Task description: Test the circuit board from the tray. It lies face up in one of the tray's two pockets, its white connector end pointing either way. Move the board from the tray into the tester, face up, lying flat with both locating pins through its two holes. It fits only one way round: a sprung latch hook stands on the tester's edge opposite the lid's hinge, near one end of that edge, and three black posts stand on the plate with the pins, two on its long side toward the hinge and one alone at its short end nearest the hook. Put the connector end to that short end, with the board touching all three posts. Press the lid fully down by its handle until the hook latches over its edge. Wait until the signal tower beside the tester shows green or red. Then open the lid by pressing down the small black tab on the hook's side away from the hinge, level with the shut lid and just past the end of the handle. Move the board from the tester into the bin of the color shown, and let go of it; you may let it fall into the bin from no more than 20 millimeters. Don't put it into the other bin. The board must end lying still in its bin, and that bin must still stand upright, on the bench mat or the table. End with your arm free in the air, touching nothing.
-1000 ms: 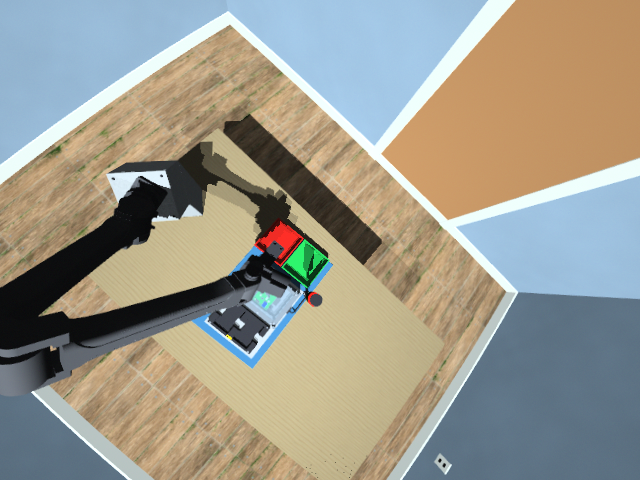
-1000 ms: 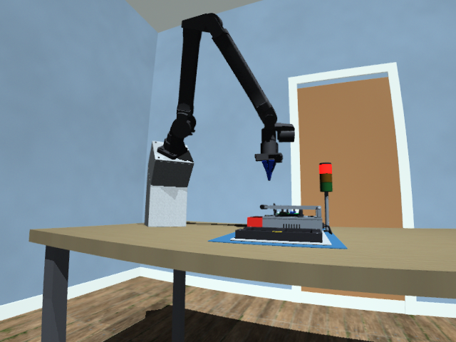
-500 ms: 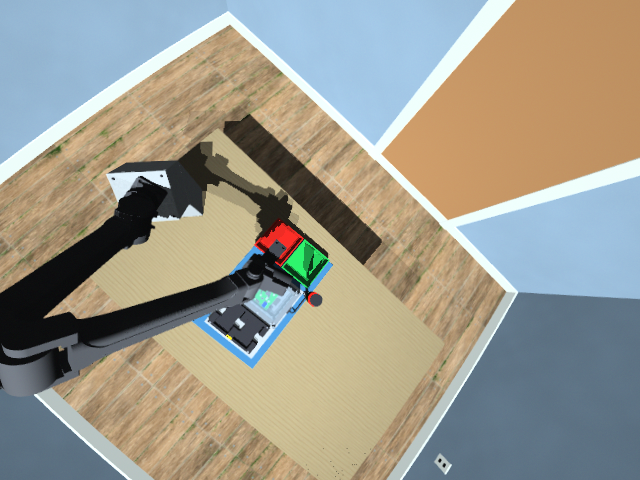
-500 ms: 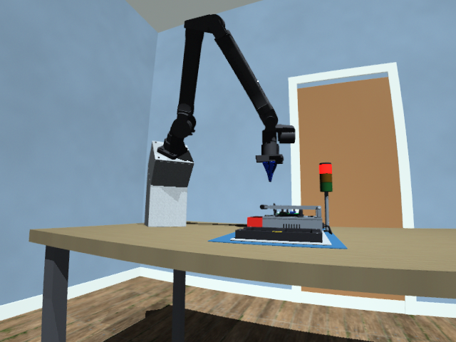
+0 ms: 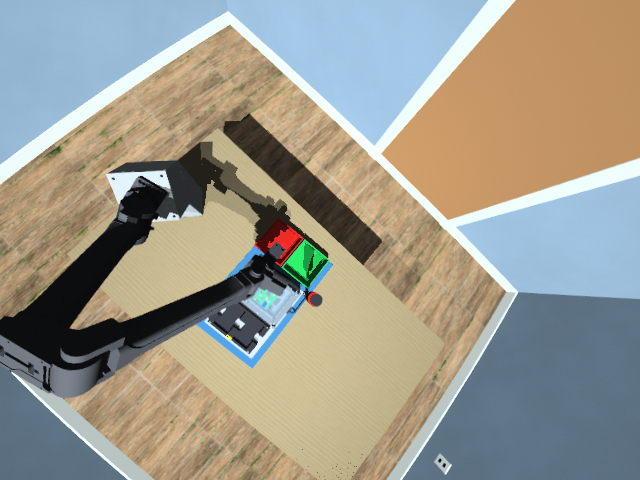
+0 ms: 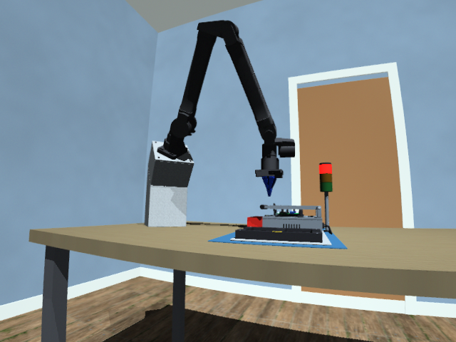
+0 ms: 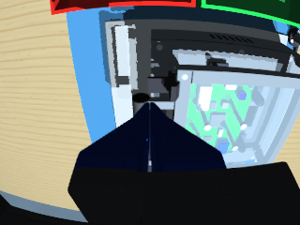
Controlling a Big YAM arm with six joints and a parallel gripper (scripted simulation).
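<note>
Right now the black latch hook is 1 cm ahead of my hand, 1 cm to the right of it and 5 cm below it. From my hand the other things lie so: green circuit board (6 cm ahead, 7 cm to the right, 7 cm below); then tester plate (7 cm ahead, 7 cm to the right, 7 cm below); then tester lid (7 cm ahead, 7 cm to the right, 5 cm below).
</note>
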